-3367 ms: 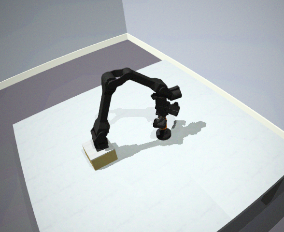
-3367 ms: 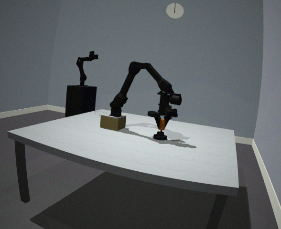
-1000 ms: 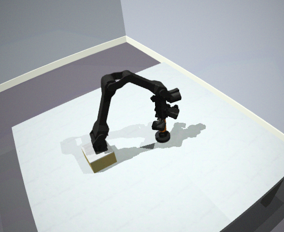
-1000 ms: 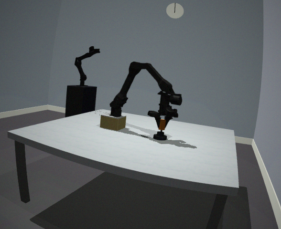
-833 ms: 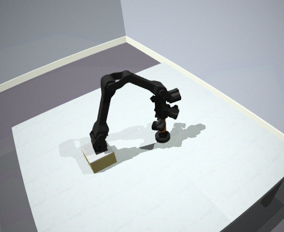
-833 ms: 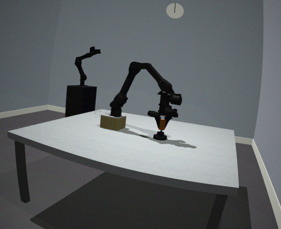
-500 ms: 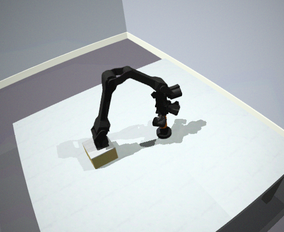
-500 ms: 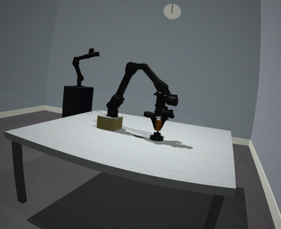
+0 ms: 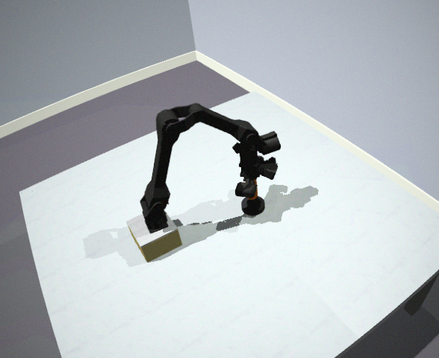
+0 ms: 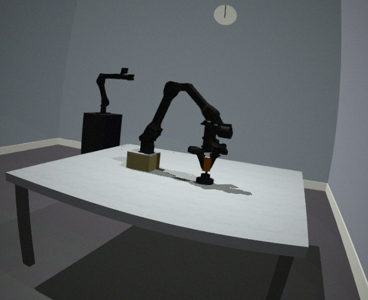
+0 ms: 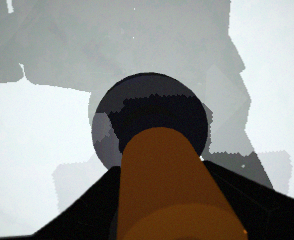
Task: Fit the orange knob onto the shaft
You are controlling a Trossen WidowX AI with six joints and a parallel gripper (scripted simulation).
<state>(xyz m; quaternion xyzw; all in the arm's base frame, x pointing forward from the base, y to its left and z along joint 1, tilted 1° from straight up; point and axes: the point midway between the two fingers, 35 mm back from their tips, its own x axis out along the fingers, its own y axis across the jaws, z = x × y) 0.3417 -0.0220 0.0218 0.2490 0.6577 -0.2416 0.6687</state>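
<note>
The orange knob is 2 cm above my gripper tip. Also, from my gripper tip: dark round pedestal: 4 cm below.
</note>
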